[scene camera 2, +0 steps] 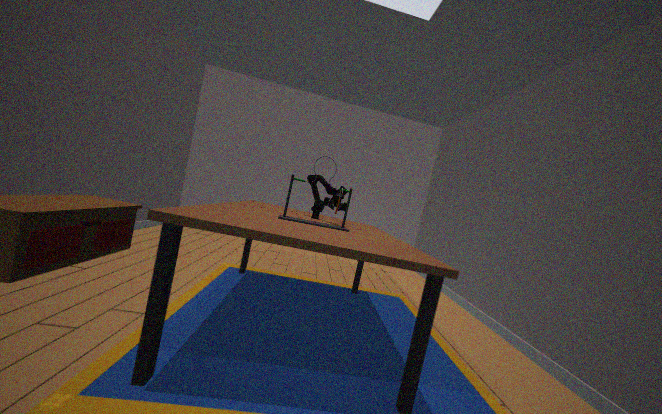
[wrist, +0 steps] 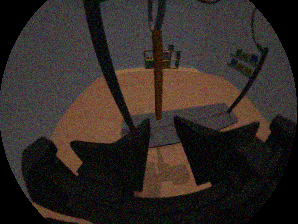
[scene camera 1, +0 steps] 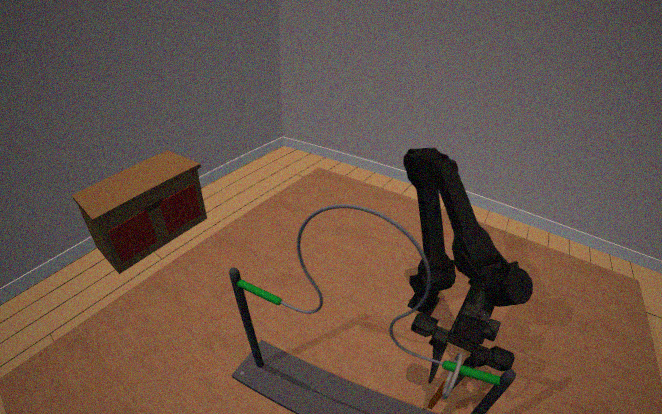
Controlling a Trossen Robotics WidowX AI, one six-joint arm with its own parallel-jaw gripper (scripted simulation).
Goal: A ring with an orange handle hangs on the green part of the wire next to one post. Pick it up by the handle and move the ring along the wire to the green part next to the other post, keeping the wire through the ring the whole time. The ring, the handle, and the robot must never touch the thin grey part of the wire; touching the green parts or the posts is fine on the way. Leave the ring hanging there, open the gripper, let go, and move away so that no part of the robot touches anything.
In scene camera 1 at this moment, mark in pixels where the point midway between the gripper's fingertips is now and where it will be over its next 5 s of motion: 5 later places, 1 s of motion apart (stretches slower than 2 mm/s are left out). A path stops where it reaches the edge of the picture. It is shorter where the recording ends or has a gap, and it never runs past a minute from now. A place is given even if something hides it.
My gripper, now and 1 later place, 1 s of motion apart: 438,387; 447,368
